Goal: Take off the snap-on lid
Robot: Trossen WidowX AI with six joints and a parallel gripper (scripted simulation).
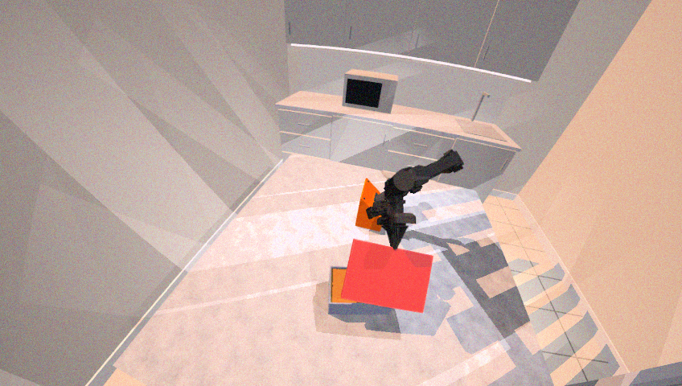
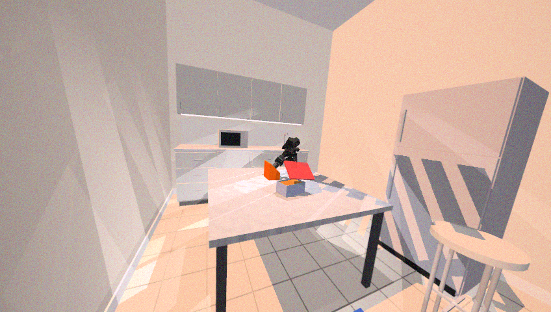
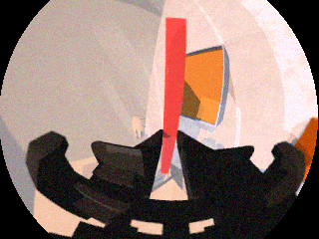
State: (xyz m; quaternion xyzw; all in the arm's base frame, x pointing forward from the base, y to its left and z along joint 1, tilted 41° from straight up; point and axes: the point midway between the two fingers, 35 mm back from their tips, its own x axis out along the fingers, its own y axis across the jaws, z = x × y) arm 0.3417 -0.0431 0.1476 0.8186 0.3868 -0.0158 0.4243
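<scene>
The red lid is 60 mm ahead of my gripper tip and 50 mm below it. From my gripper tip the other things lie so: storage box (190 mm below, 60 mm to the right, 60 mm ahead).
</scene>
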